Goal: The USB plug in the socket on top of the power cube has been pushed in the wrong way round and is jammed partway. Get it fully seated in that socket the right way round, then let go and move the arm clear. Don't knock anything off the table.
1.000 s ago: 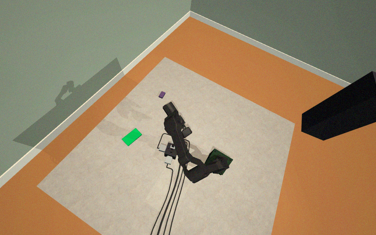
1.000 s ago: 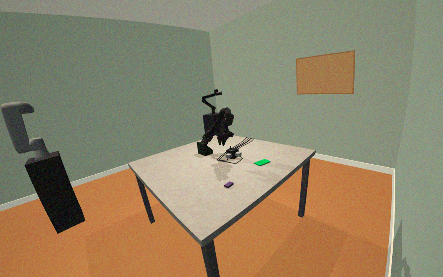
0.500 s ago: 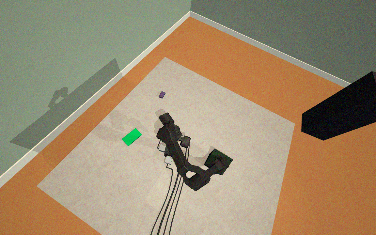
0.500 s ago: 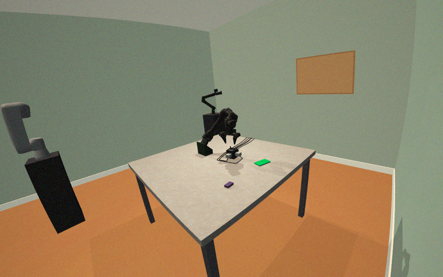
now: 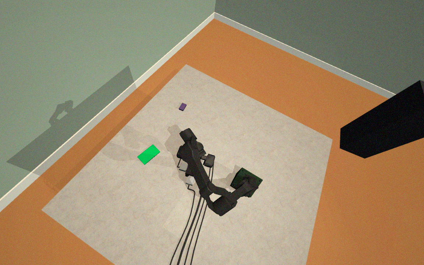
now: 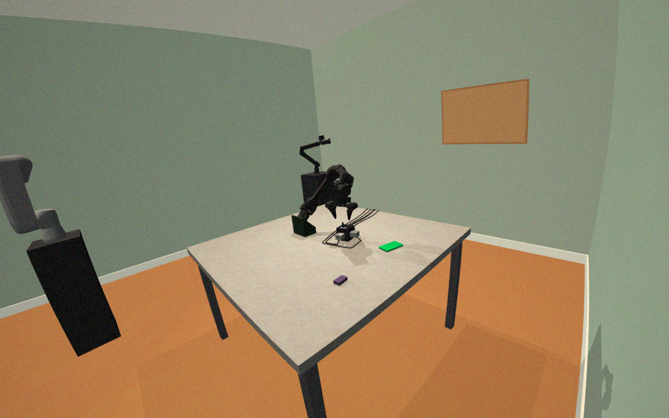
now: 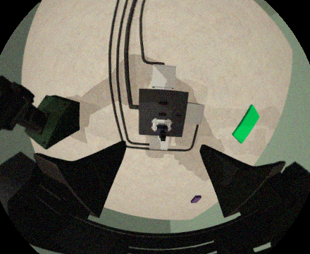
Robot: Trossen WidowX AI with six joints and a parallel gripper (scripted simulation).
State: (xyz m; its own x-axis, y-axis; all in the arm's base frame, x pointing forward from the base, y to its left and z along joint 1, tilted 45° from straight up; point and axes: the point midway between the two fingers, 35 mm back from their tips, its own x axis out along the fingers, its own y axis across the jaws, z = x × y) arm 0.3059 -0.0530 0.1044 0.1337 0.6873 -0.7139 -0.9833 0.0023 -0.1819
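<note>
Now: gripper tip 40 mm above the thin USB plug. The rest, counted from my gripper tip: small purple block (370 mm to the right, 270 mm ahead, 120 mm below); green flat card (290 mm ahead, 120 mm below, 40 mm to the left).
</note>
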